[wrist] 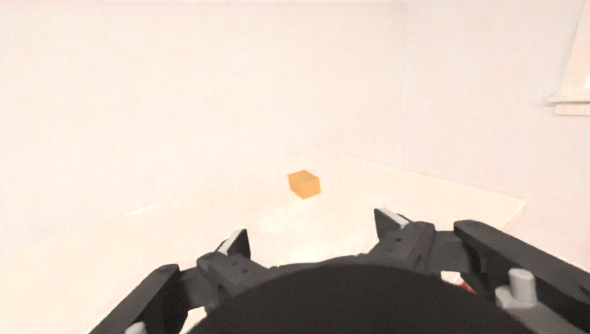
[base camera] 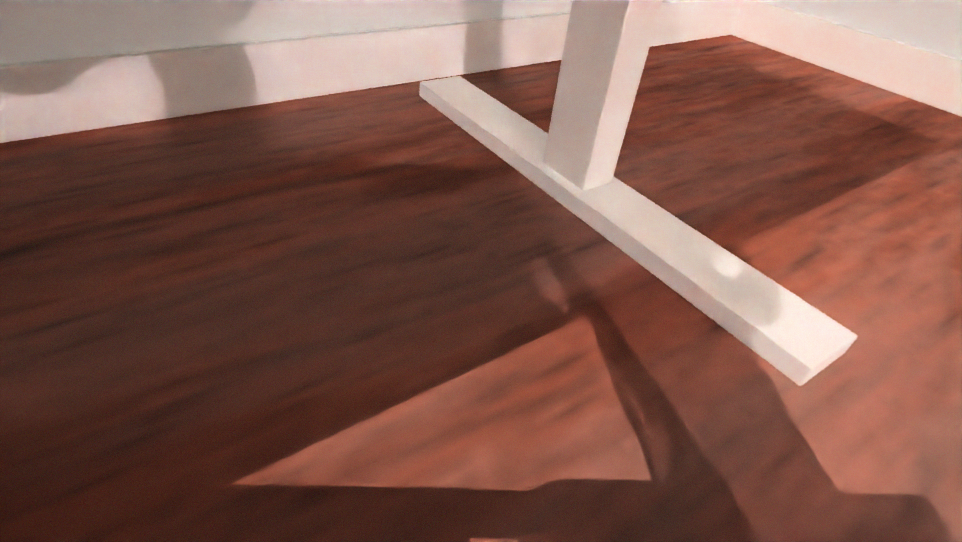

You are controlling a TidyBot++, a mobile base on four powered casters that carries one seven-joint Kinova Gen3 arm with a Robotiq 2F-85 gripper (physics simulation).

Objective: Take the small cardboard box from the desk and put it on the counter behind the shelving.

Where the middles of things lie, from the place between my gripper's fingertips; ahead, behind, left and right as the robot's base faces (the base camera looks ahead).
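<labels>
The small cardboard box [wrist: 303,183] is a good way below my hand and a long way ahead of it.
</labels>
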